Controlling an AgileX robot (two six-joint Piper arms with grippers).
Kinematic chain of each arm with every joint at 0, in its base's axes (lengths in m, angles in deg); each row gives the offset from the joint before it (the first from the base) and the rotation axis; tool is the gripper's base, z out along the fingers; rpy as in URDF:
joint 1: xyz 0 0 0.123 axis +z
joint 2: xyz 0 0 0 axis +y
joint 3: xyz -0.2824 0 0.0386 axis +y
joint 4: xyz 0.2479 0 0.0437 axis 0.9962 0 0.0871
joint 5: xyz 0 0 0 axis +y
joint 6: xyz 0.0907 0 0.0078 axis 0.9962 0 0.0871
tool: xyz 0 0 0 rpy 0 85 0
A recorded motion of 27 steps. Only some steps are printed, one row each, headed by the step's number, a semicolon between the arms.
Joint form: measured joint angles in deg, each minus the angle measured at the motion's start. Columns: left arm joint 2, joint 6, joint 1, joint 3, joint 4, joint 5; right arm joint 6, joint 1, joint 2, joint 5, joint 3, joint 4.
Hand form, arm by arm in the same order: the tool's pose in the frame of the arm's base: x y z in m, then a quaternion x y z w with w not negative. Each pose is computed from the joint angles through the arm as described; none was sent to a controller.
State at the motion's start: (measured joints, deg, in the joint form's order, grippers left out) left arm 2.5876 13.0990 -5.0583 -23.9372 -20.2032 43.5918; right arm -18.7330 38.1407 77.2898 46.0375 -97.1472 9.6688
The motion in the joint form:
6: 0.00 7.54 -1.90 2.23 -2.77 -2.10; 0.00 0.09 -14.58 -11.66 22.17 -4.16
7: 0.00 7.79 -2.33 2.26 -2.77 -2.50; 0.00 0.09 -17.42 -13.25 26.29 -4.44
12: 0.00 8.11 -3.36 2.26 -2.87 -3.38; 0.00 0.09 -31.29 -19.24 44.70 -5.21
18: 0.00 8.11 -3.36 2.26 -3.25 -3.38; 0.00 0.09 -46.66 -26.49 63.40 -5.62
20: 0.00 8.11 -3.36 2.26 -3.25 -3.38; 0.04 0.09 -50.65 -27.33 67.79 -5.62
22: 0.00 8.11 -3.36 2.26 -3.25 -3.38; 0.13 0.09 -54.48 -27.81 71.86 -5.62
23: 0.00 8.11 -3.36 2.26 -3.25 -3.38; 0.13 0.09 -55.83 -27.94 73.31 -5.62
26: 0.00 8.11 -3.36 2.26 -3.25 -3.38; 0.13 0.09 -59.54 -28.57 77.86 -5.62
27: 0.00 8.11 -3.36 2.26 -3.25 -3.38; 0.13 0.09 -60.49 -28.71 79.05 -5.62
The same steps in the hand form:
6: 0.0214 -0.0264 0.2739 0.14748 0.77689 -0.12414 0.59940; 0.1734 0.1429 0.4604 -0.36930 0.71378 0.14521 0.57711
7: 0.0215 -0.0264 0.2743 0.15093 0.77436 -0.12463 0.60171; 0.1651 0.1358 0.4505 -0.36834 0.71257 0.14294 0.57977
12: 0.0215 -0.0265 0.2756 0.15722 0.76847 -0.12819 0.60688; 0.1243 0.1020 0.4001 -0.36401 0.70653 0.13709 0.59120
18: 0.0213 -0.0268 0.2757 0.15639 0.76814 -0.13138 0.60683; 0.0859 0.0704 0.3391 -0.35281 0.68862 0.13694 0.61852
20: 0.0213 -0.0268 0.2757 0.15639 0.76814 -0.13138 0.60683; 0.0771 0.0634 0.3221 -0.35112 0.68676 0.13747 0.62143
22: 0.0213 -0.0268 0.2757 0.15639 0.76814 -0.13138 0.60683; 0.0693 0.0572 0.3054 -0.34979 0.68595 0.13811 0.62293
23: 0.0213 -0.0268 0.2757 0.15639 0.76814 -0.13138 0.60683; 0.0668 0.0552 0.2992 -0.34965 0.68583 0.13811 0.62314
26: 0.0213 -0.0268 0.2757 0.15639 0.76814 -0.13138 0.60683; 0.0607 0.0503 0.2789 -0.34987 0.68704 0.13763 0.62179
27: 0.0213 -0.0268 0.2757 0.15639 0.76814 -0.13138 0.60683; 0.0593 0.0491 0.2734 -0.35005 0.68757 0.13745 0.62114

